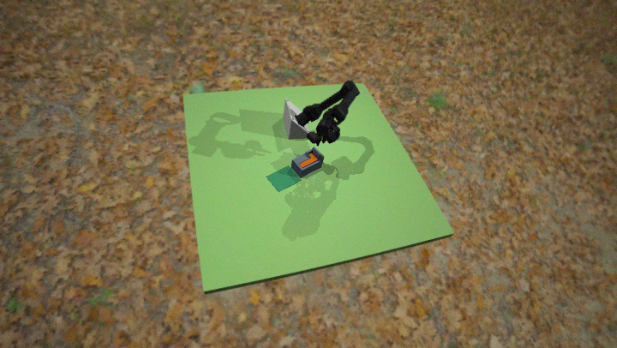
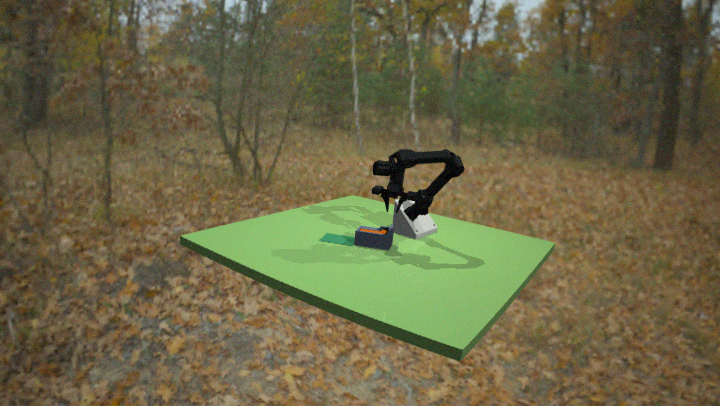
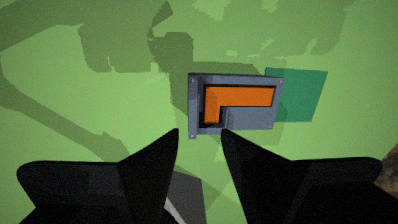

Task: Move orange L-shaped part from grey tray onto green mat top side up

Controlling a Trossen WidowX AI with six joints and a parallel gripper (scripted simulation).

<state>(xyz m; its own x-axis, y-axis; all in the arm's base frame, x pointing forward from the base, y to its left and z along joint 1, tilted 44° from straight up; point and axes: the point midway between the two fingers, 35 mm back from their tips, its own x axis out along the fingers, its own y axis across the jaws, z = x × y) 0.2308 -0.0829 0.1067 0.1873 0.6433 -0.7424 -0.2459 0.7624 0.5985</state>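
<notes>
The orange L-shaped part lies 1 cm ahead of my gripper tip, 6 cm to the right of it and 10 cm below it. Round my gripper tip: small dark green mat (6 cm ahead, 21 cm to the right, 17 cm below).
</notes>
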